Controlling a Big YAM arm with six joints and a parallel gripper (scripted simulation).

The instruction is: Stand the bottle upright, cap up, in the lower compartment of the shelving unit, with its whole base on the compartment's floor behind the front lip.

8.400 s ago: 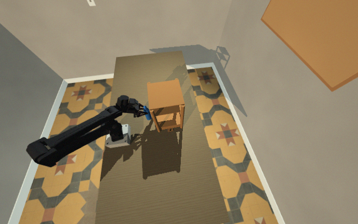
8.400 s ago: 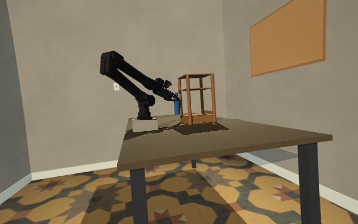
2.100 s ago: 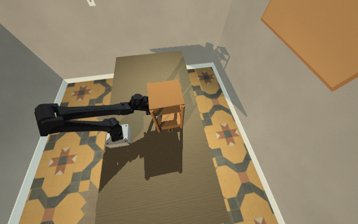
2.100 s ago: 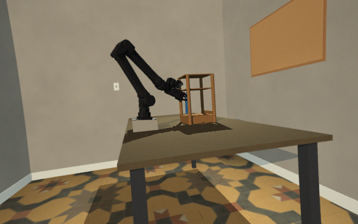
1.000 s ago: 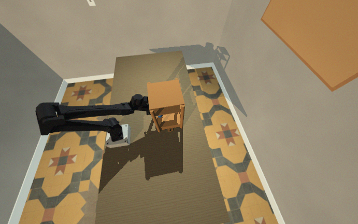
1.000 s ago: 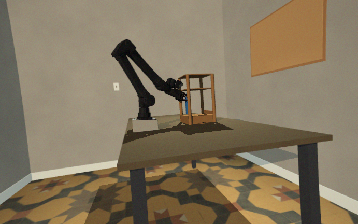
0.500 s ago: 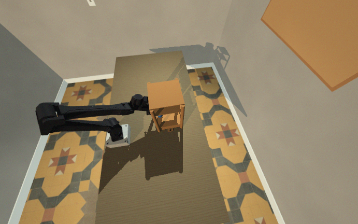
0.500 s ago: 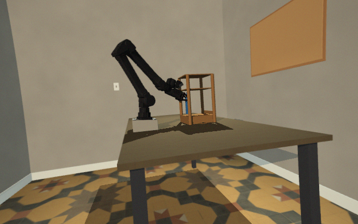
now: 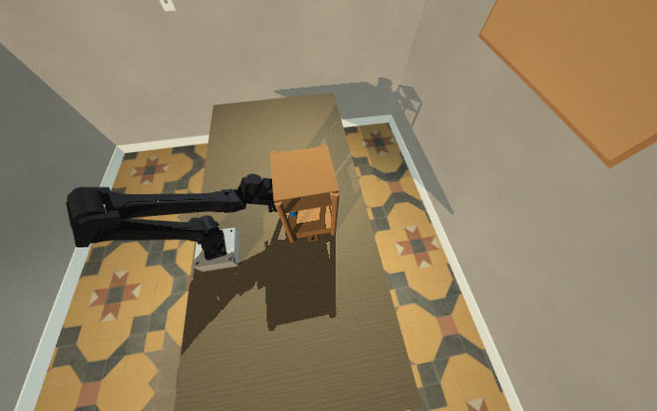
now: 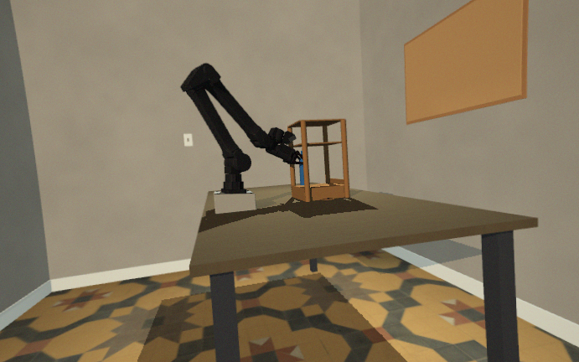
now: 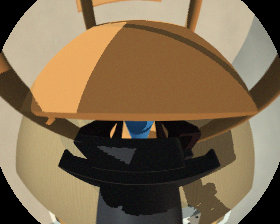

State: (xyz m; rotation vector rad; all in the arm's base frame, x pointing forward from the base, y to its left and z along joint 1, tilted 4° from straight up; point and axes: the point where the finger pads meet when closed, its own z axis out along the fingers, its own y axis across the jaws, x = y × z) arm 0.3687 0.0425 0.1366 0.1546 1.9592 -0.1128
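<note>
The blue bottle lies right at my hand. Round my hand: wooden shelving unit 70 mm ahead, 10 mm to the right.
</note>
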